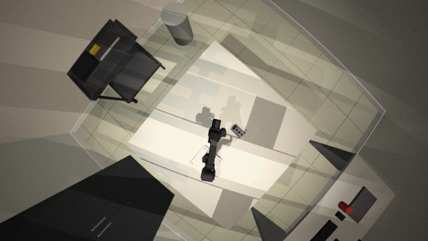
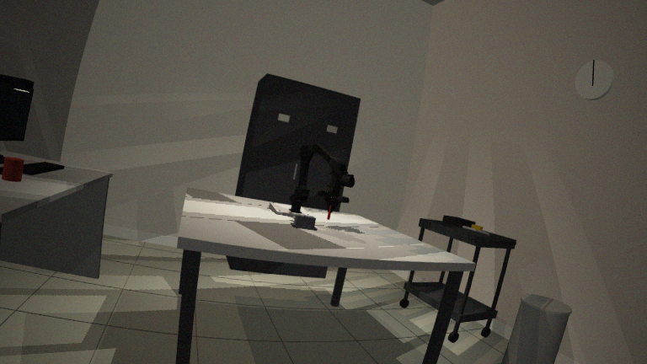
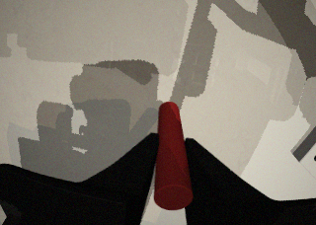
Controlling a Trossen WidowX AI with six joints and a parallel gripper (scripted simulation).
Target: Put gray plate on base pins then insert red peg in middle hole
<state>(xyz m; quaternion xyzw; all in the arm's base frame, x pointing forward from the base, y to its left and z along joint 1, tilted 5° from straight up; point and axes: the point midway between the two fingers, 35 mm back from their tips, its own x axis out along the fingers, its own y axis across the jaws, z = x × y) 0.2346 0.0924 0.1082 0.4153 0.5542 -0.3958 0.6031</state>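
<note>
My gripper tip is now 100 mm short of the gray plate, 190 mm to the left of it and 30 mm above it. Round my gripper tip: red peg: right at my gripper tip; then dark base: 100 mm ahead, 190 mm to the right, 70 mm below.
</note>
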